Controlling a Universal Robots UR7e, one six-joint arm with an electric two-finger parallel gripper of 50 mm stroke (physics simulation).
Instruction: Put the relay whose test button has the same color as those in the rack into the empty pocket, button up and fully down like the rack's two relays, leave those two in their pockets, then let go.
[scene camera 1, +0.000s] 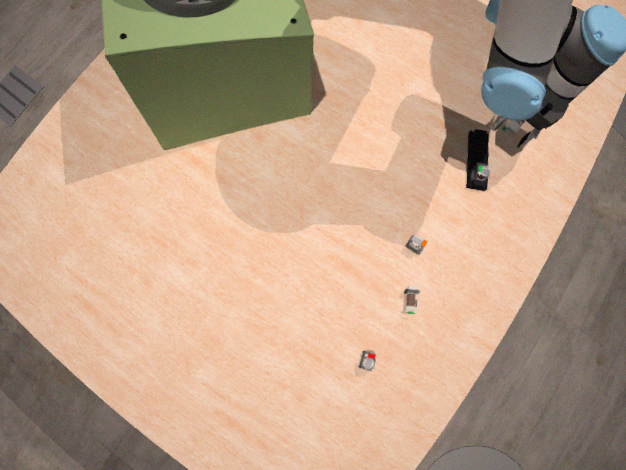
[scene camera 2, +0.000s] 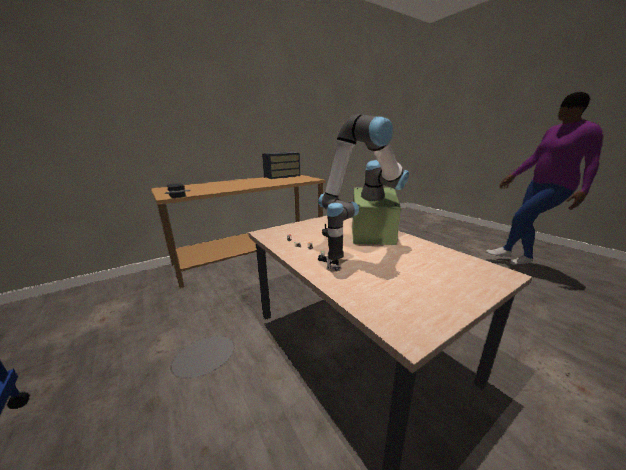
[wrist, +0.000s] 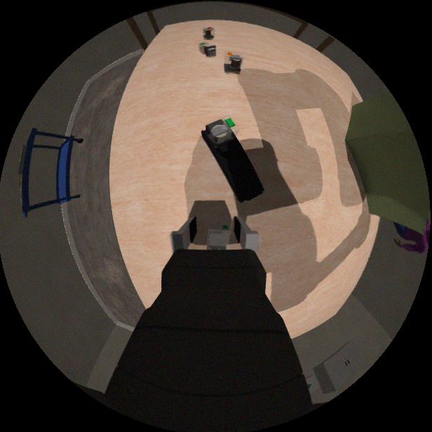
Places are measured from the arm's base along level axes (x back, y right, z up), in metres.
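Pixels of known places: gripper, fingertip midpoint: (scene camera 1: 508, 134) (scene camera 2: 333, 266); arm's base, origin of the base link: (scene camera 2: 372, 195).
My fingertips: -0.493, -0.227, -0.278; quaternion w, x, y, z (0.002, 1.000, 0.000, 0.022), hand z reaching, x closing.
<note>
Ahead of a thing's pixels: the offset from my fingertips to its top centre, as dx, dy, dz.
The black rack {+0.023, +0.084, +0.015} (scene camera 1: 477, 147) (wrist: 241, 172) lies on the table. One relay with a green button {+0.008, +0.113, +0.041} (scene camera 1: 482, 173) (wrist: 220, 132) sits at its far end; its other pockets are too dark to make out. Another green-button relay {+0.003, -0.023, +0.013} (scene camera 1: 514, 125) (wrist: 217, 239) is outside the rack, below and between my fingers. My gripper (scene camera 1: 511, 131) (wrist: 215, 224) is open, holding nothing, beside the rack's near end. A relay with a green button {-0.011, +0.359, +0.020} (scene camera 1: 411, 301) (wrist: 208, 49) lies on its side. An orange-button relay {+0.033, +0.280, +0.036} (scene camera 1: 415, 244) (wrist: 233, 62) and a red-button relay {-0.010, +0.477, +0.036} (scene camera 1: 368, 361) (wrist: 208, 32) are also on the table.
The green pedestal block (scene camera 1: 217, 96) (scene camera 2: 375, 222) (wrist: 395, 165) stands on the table, away from the rack. A wooden shelf table (scene camera 2: 237, 185) stands by the wall. A person (scene camera 2: 566, 146) is beyond the table. A blue cart (wrist: 63, 170) shows in the wrist view.
</note>
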